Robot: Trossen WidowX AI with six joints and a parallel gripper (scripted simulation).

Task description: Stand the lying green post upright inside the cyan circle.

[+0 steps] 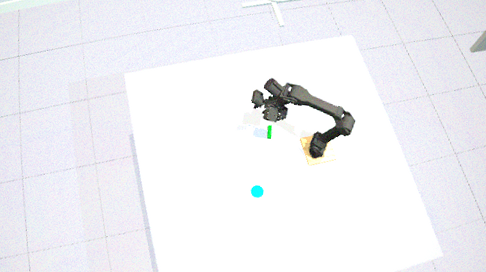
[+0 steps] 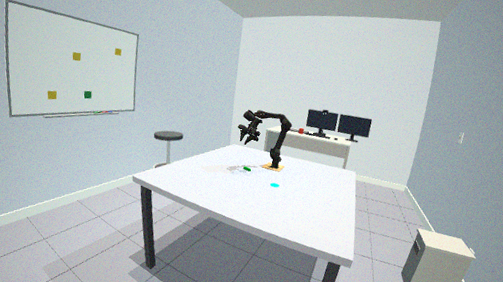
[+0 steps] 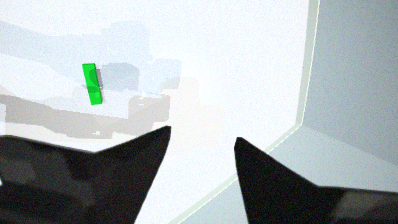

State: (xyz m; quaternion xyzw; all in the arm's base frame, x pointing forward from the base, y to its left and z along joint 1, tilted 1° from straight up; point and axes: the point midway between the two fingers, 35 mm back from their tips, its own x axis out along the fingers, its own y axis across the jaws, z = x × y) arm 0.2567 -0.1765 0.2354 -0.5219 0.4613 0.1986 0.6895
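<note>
Right now the green post is 80 mm behind my gripper tip, 30 mm to the left of it and 210 mm below it. Also, from my gripper tip: cyan circle 60 mm ahead, 300 mm to the left, 220 mm below.
</note>
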